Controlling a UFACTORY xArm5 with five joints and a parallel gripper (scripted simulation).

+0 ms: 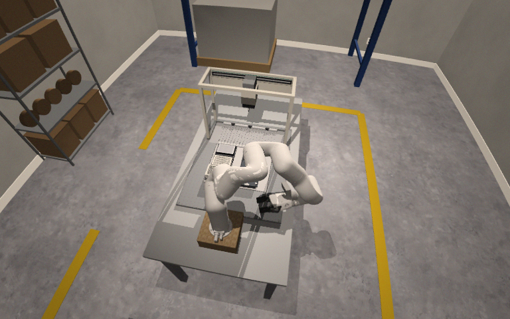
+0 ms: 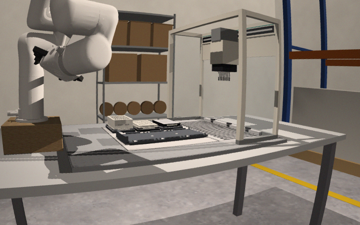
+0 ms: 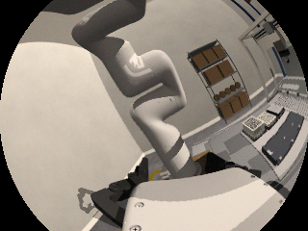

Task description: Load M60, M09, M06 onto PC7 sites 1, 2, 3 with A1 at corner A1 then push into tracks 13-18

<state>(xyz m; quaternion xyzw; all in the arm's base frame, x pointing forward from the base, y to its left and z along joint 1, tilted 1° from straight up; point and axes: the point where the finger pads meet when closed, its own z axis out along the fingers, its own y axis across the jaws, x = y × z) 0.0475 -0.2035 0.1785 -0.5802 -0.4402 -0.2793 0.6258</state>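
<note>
Now: the 96-well plate M06 45 cm ahead of my hand, 27 cm to the left of it and 24 cm below it. The rest, counted from my hand: plate nest S2 (45 cm ahead, 27 cm to the left, 25 cm below); dark nest S1 (34 cm ahead, 29 cm to the left, 25 cm below); carrier PC7 (43 cm ahead, 24 cm below, 7 cm to the left).
</note>
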